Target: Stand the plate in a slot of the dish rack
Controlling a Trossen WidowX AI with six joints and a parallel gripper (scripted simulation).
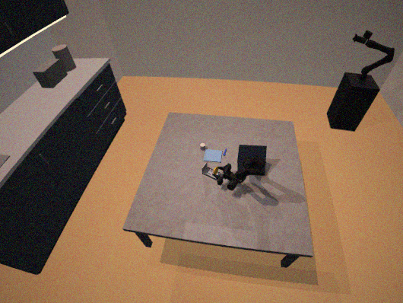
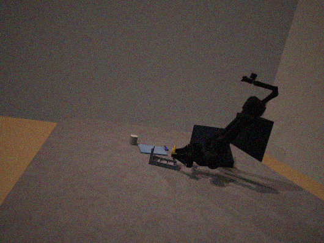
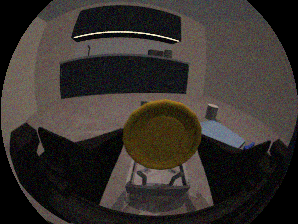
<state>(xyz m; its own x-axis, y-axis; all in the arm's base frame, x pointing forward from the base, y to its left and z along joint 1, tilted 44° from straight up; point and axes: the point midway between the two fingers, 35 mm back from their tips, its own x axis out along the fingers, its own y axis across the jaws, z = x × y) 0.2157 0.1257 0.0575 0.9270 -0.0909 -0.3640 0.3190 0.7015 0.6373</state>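
Right now the grey dish rack is 50 mm below my gripper tip, 30 mm ahead of it and 10 mm to the right of it. Round my gripper tip: yellow plate (10 mm behind); then light blue mat (200 mm to the right, 70 mm below, 50 mm ahead); then blue spoon (260 mm to the right, 70 mm below, 40 mm behind).
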